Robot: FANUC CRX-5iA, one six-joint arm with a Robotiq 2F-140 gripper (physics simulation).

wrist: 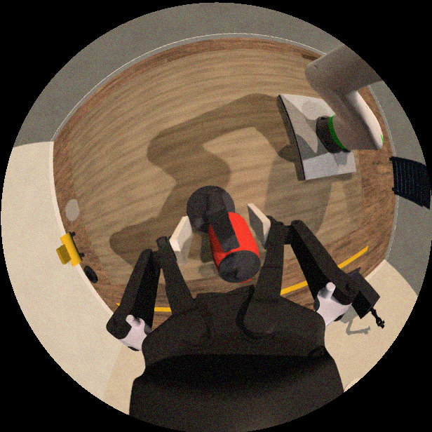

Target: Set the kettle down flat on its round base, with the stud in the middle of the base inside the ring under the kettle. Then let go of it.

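The red kettle (244, 235) shows in the middle of the wrist view, with its black handle facing the top of the view and its dark round end towards the gripper body. The black round base (196, 206) lies on the wooden table beyond it. Much of the base shows bare, and the kettle's body is offset from its middle, towards the gripper body and right. The kettle's underside, the ring and the stud are hidden, so I cannot tell whether it stands flat or tilted. My gripper (219, 219) is open, with a pale pad on each side of the handle, apart from it.
A grey mounting plate (330, 166) bears the robot's arm (350, 100) at upper right. A dark ribbed object (412, 181) is at the right edge. A yellow object (71, 249) and a small black disc (90, 274) are at the left table edge. A black device (364, 295) is at lower right.
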